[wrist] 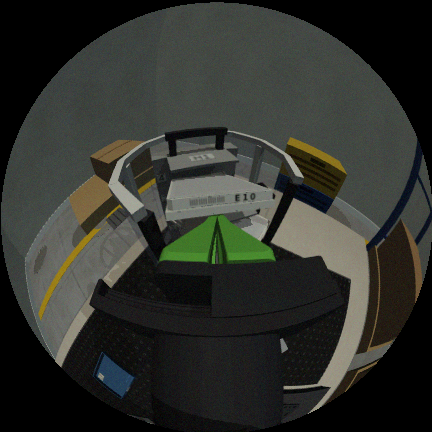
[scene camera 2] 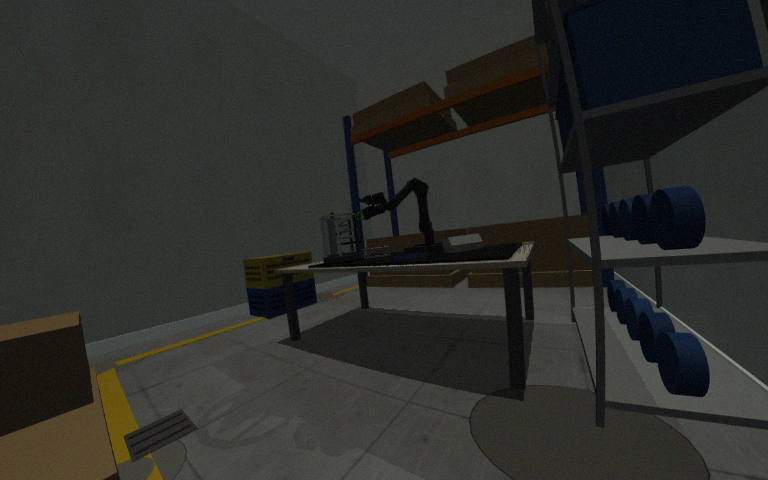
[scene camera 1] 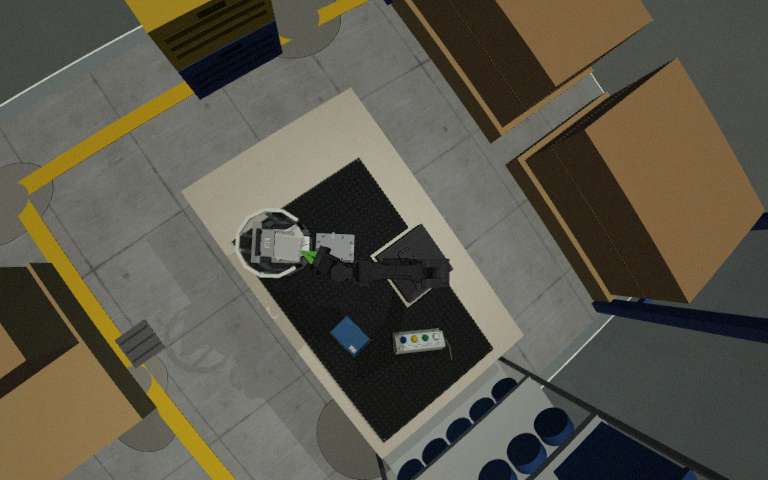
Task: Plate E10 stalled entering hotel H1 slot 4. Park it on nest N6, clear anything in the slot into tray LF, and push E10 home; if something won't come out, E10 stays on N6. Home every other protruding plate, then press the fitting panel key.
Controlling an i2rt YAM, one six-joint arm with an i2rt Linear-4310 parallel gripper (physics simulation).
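Seen in the pictures: gripper, between the fingertips: point(wrist: 216, 217) point(scene camera 1: 298, 250); arm's base, origin of its link: point(scene camera 2: 430, 244).
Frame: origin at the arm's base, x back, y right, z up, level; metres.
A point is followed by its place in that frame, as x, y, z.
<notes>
Plate E10 point(scene camera 1: 288, 244) {-0.411, 0.332, 0.238} point(wrist: 220, 200) {-0.385, 0.295, 0.253} is a pale plate in the upper part of hotel H1 point(scene camera 1: 267, 243) {-0.472, 0.370, 0.235} point(scene camera 2: 332, 236) {-0.560, 0.314, 0.124} point(wrist: 201, 158) {-0.467, 0.367, 0.234}, its labelled front towards the wrist camera. Its seating depth cannot be told. My gripper point(scene camera 1: 304, 255) {-0.391, 0.300, 0.227} point(scene camera 2: 359, 216) {-0.391, 0.300, 0.227} point(wrist: 216, 217) {-0.391, 0.300, 0.227} is shut and empty, its green tips just in front of and below E10's front edge; contact cannot be told. Another pale plate edge point(wrist: 258, 226) {-0.366, 0.372, 0.163} shows lower in the hotel. A light grey flat fixture point(scene camera 1: 335, 246) {-0.263, 0.255, 0.022} lies beside the hotel, its label unreadable. A blue tray-like piece point(scene camera 1: 349, 336) {-0.398, -0.123, -0.035} point(wrist: 114, 375) {-0.395, -0.109, -0.035} and a four-key panel point(scene camera 1: 419, 340) {-0.147, -0.273, 0.033} point(scene camera 2: 463, 242) {-0.185, -0.321, 0.009} lie on the mat.
A pale ring point(scene camera 1: 242, 266) {-0.575, 0.336, 0.253} point(wrist: 129, 200) {-0.442, 0.251, 0.252} on dark posts curves around the hotel, open towards my arm. The arm's base stands on a dark plate point(scene camera 1: 417, 236) {0.084, 0.120, 0.001} on the black mat point(scene camera 1: 362, 192) {-0.035, 0.417, -0.037}. Shelves, cartons and crates stand around the table.
</notes>
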